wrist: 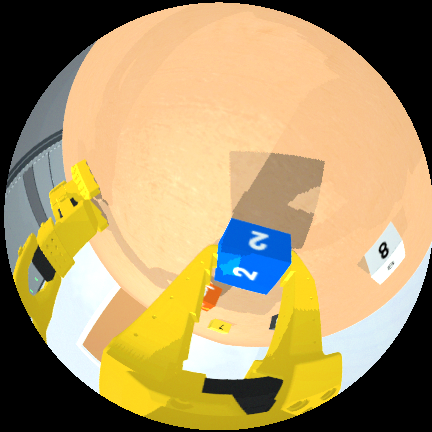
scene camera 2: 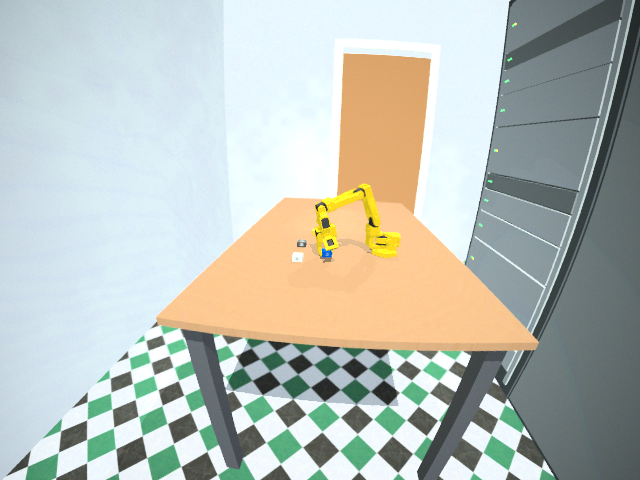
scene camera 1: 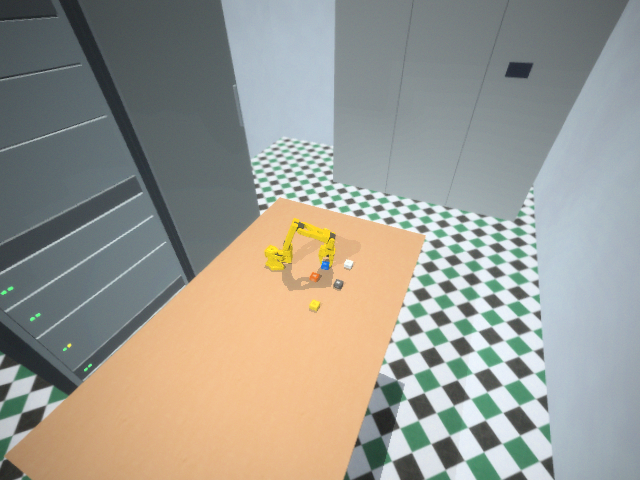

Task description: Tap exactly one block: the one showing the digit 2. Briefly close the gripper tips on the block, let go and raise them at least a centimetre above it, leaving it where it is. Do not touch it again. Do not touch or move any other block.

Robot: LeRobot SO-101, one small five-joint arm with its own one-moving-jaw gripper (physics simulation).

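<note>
The blue block point(scene camera 1: 325, 265) point(scene camera 2: 326, 254) point(wrist: 254, 256) shows the digit 2 on its top and on a side face in the wrist view. My gripper point(scene camera 1: 325, 262) point(scene camera 2: 325, 252) point(wrist: 253, 260) points down at it. In the wrist view the fixed jaw lies against the block's left side and the moving jaw against its right side, so the gripper is shut on the block. The jaw tips are partly hidden behind the block. The block is at table level, as far as the scene views show.
An orange block point(scene camera 1: 314, 276) point(wrist: 212, 296) is close to the blue one. A white block point(scene camera 1: 348, 264) point(scene camera 2: 297, 257) point(wrist: 384, 251) shows 8. A dark block point(scene camera 1: 338, 284) point(scene camera 2: 301, 243) point(wrist: 273, 322) and a yellow block point(scene camera 1: 314, 305) point(wrist: 219, 326) lie farther along the table point(scene camera 1: 232, 361).
</note>
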